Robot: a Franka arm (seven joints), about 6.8 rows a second.
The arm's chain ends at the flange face. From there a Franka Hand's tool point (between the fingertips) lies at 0.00 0.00 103.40 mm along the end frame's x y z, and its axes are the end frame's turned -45 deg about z.
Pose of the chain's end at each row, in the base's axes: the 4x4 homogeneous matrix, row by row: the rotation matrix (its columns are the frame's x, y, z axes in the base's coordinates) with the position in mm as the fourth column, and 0 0 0 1 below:
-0.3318, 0.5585, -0.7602, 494.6; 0.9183, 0.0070, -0.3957, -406.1; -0.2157, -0.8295, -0.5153, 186.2; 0, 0, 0, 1
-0.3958, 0.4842, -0.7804, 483.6; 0.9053, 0.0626, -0.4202, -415.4; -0.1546, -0.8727, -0.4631, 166.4; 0, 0, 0, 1
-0.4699, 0.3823, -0.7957, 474.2; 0.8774, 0.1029, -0.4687, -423.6; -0.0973, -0.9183, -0.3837, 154.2; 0, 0, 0, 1
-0.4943, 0.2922, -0.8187, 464.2; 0.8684, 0.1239, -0.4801, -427.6; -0.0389, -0.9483, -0.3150, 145.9; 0, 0, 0, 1
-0.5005, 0.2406, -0.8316, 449.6; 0.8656, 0.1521, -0.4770, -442.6; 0.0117, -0.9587, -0.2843, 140.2; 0, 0, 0, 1
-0.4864, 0.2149, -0.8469, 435.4; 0.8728, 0.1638, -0.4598, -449.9; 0.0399, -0.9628, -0.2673, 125.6; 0, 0, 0, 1
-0.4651, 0.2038, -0.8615, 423.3; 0.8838, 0.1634, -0.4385, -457.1; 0.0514, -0.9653, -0.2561, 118.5; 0, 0, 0, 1
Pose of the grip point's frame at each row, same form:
-0.6295, 0.1603, -0.7602, 416.0; 0.6444, 0.6543, -0.3957, -447.0; 0.4340, -0.7391, -0.5153, 132.9; 0, 0, 0, 1
-0.6223, 0.0625, -0.7804, 402.9; 0.5959, 0.6844, -0.4202, -458.8; 0.5078, -0.7264, -0.4631, 118.5; 0, 0, 0, 1
-0.6026, -0.0619, -0.7957, 391.9; 0.5477, 0.6932, -0.4687, -472.1; 0.5805, -0.7181, -0.3837, 114.5; 0, 0, 0, 1
-0.5561, -0.1429, -0.8187, 379.5; 0.5264, 0.7017, -0.4801, -477.2; 0.6430, -0.6981, -0.3150, 113.3; 0, 0, 0, 1
-0.5240, -0.1838, -0.8316, 363.6; 0.5045, 0.7196, -0.4770, -491.9; 0.6862, -0.6696, -0.2843, 110.8; 0, 0, 0, 1
-0.4959, -0.1920, -0.8469, 347.8; 0.5013, 0.7330, -0.4598, -497.4; 0.7090, -0.6526, -0.2673, 98.0; 0, 0, 0, 1
-0.4730, -0.1848, -0.8615, 334.2; 0.5094, 0.7405, -0.4385, -502.4; 0.7189, -0.6462, -0.2561, 92.0; 0, 0, 0, 1

